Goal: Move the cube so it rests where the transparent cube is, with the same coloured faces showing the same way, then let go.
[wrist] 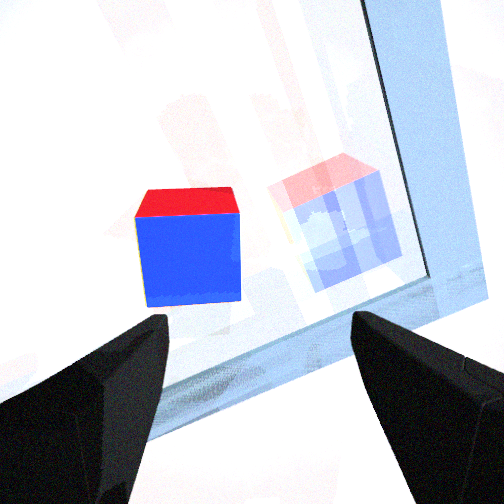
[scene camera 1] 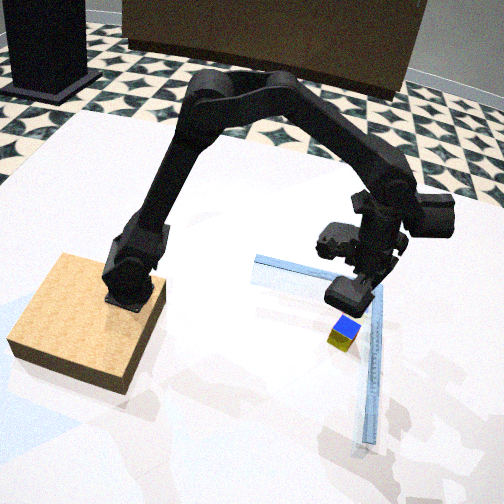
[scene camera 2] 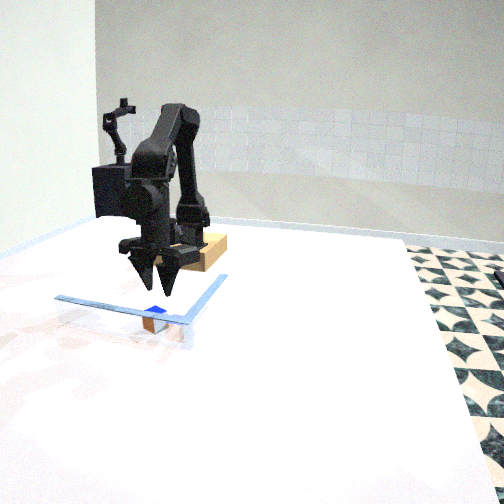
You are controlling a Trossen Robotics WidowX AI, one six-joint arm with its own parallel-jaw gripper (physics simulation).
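Note:
The cube (wrist: 189, 246) shows a blue face toward the wrist camera and a red face behind it; in scene camera 1 the cube (scene camera 1: 345, 333) shows blue on top and yellow on its side, and in scene camera 2 the cube (scene camera 2: 153, 316) sits by the frame. The transparent cube (wrist: 340, 222) stands just right of it, in the corner of the pale blue L-shaped frame (wrist: 420, 180). My gripper (wrist: 260, 400) is open and empty, hovering above the cube; it also shows in scene camera 1 (scene camera 1: 350, 280) and scene camera 2 (scene camera 2: 153, 275).
The L-shaped frame (scene camera 1: 372, 345) lies flat on the white table. A wooden block (scene camera 1: 88, 320) carries the arm's base at the left. A dark cabinet (scene camera 1: 45, 45) and a checkered floor lie beyond the table.

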